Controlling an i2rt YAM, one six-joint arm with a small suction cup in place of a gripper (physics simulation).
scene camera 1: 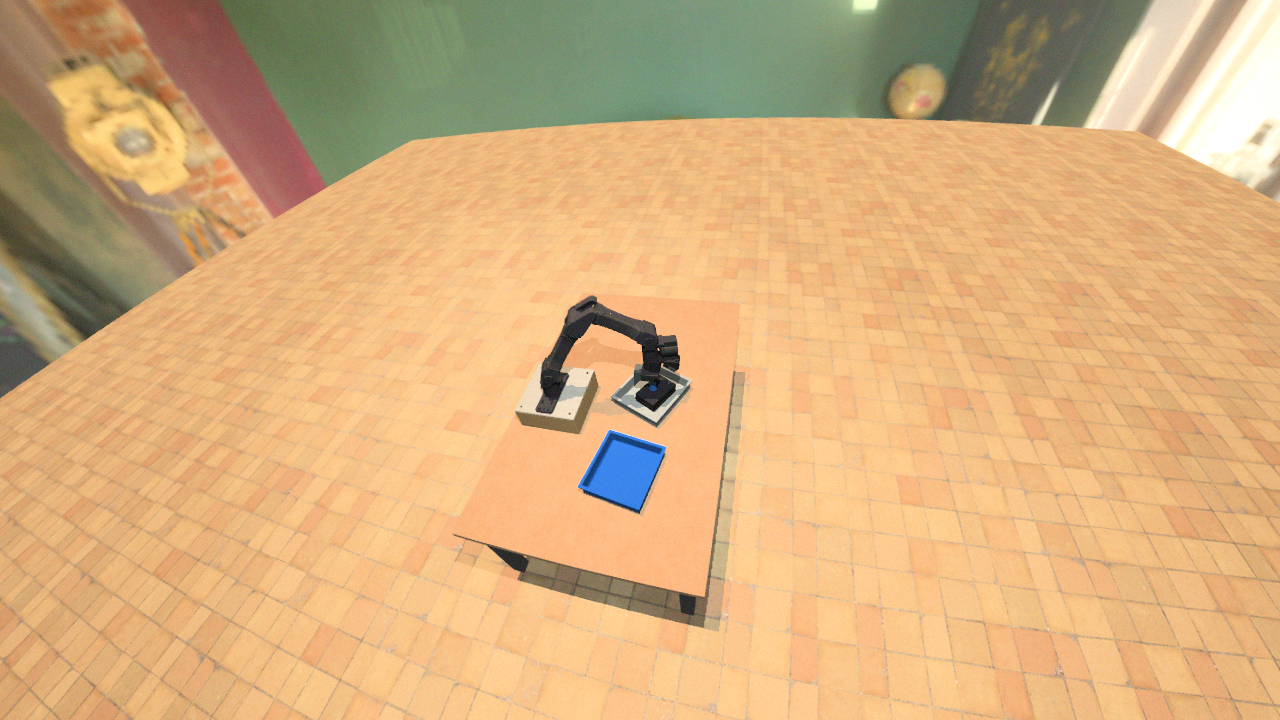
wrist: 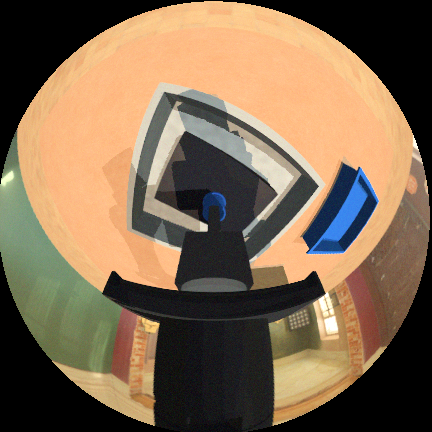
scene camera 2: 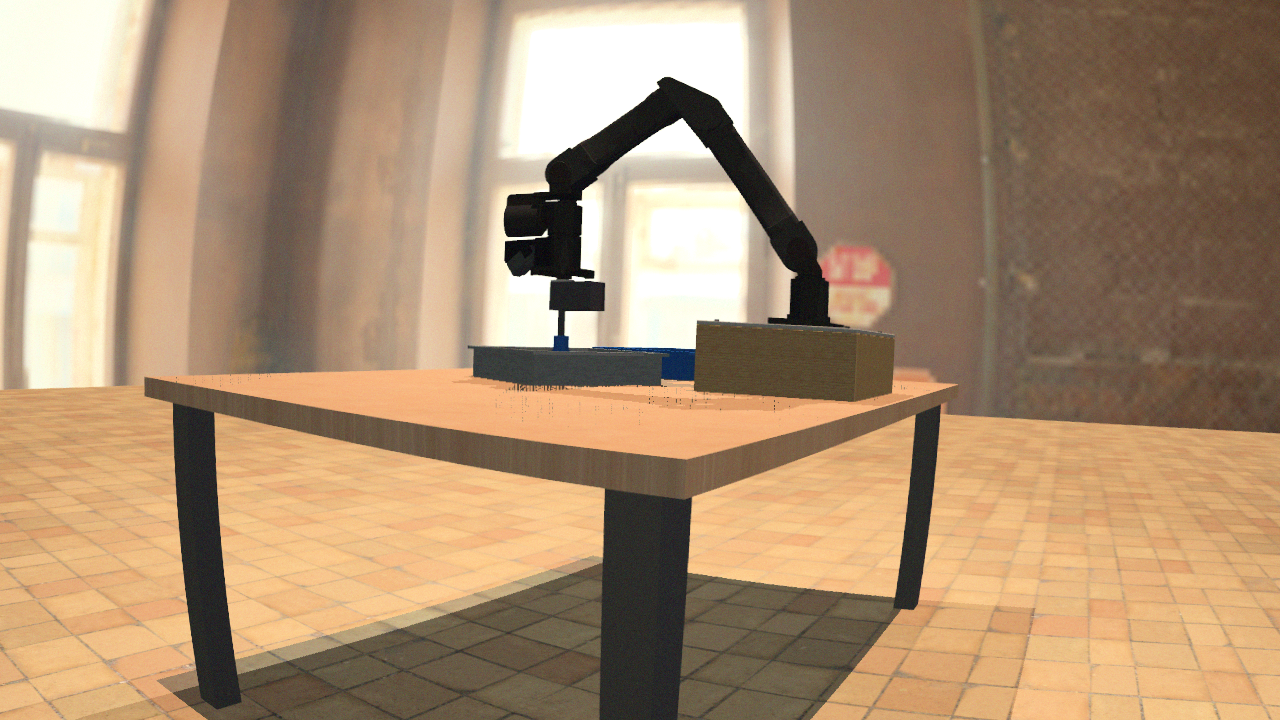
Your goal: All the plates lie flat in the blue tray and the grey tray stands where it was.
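Seen in the pictures: hand, tool point: [scene camera 1: 653,390] [wrist: 213,197]; arm's base, link origin: [scene camera 1: 553,392] [scene camera 2: 808,327].
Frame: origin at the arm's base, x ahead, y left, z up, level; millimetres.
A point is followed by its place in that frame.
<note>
A grey tray [scene camera 1: 630,407] @(z -52, x 305, y 14 mm) [scene camera 2: 573,367] @(z -73, x 293, y 206 mm) [wrist: 155,132] @(z -75, x 462, y 198 mm) stands on the table beside the arm's base. Dark plates [scene camera 1: 652,400] @(z -55, x 382, y 61 mm) [wrist: 227,169] @(z -55, x 414, y 108 mm) lie stacked in it; I cannot tell how many. My suction cup [scene camera 1: 656,386] @(z -65, x 372, y 123 mm) [scene camera 2: 560,342] [wrist: 213,205] @(z -65, x 372, y 123 mm) points straight down into the grey tray and rests on the top dark plate, near its edge. The blue tray [scene camera 1: 622,470] @(z -97, x 331, y -230 mm) [scene camera 2: 680,360] @(z -66, x 274, y -110 mm) [wrist: 342,209] @(z -98, x 352, y -226 mm) stands empty on the table a short way from the grey tray. In the side scene view the grey tray's wall hides the plates.
The arm is mounted on a tan block [scene camera 1: 559,407] @(z 0, x 53, y -65 mm) [scene camera 2: 792,357] @(z -44, x -24, y 142 mm) next to both trays. The wooden table [scene camera 1: 555,510] @(z -100, x 143, y -416 mm) [scene camera 2: 447,412] @(z -100, x 134, y 677 mm) stands on black legs over a tiled floor.
</note>
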